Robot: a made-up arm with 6 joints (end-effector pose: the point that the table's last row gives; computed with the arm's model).
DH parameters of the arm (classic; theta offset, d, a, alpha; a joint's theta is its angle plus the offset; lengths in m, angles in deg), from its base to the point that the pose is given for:
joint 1: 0 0.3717 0 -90
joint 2: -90 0 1.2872 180
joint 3: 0 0 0 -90
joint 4: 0 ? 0 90
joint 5: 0 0.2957 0 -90
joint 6: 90 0 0 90
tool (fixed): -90 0 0 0
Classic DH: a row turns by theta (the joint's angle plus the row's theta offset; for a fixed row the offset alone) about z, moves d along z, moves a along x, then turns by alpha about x.
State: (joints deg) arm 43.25 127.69 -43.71 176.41 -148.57 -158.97
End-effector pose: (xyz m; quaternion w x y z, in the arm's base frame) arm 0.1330 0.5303 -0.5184 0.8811 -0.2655 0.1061 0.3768
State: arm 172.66 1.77 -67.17 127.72 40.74 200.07
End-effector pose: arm -0.4813 -0.1204 1.2127 0.0152 -0.7187 0.3775 0.5837
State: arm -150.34 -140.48 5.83 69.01 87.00 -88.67
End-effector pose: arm 1.2028 0.8068 -0.5362 0.3241 -0.8548 0.4052 0.0035
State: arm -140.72 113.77 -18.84 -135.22 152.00 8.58
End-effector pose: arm -0.3629 -0.5680 -0.4238 0.4280 0.2751 -0.7063 0.4922
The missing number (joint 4, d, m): -0.5675
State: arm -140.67 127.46 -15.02 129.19 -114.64 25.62
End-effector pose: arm -0.4317 -0.5953 -0.9386 0.1164 -0.0051 0.8431 0.5250
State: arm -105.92 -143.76 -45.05 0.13 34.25 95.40
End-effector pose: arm -0.0519 0.8962 -0.1056 0.3803 0.6704 0.1353 0.6226
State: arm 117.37 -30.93 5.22 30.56 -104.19 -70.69
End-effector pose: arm 0.3604 -0.1423 1.9320 0.8053 -0.0511 0.4871 0.3340
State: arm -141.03 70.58 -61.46 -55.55 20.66 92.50
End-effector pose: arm -0.6128 -0.2805 0.5415 0.3440 0.6900 0.5456 -0.3284
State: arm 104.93 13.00 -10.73 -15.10 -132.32 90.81
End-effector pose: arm 0.0754 0.8254 1.3270 0.4857 0.5361 -0.2951 -0.6242
